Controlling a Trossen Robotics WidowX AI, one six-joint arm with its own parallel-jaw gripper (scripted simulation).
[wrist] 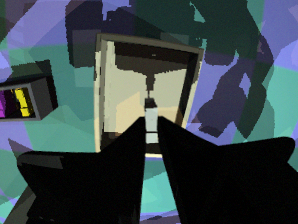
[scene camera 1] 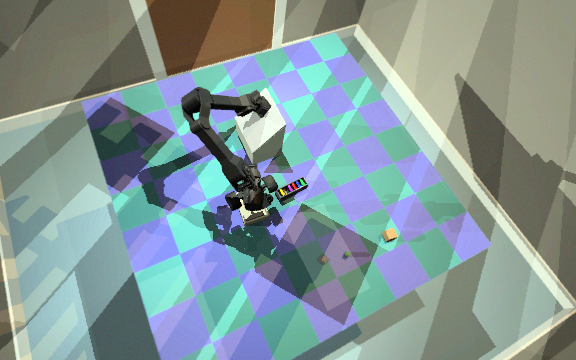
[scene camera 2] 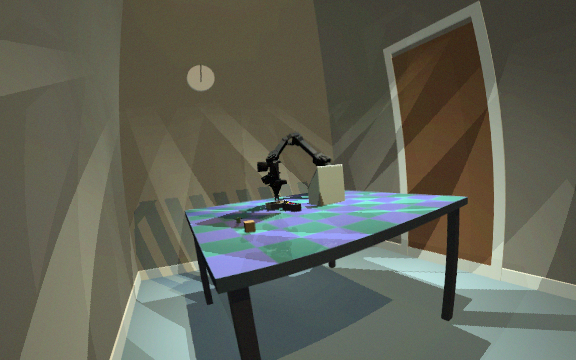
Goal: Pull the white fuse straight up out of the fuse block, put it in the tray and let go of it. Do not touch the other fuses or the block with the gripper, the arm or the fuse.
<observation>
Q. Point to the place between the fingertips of the gripper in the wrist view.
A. At 150,122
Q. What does the gripper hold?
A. A white fuse.
</observation>
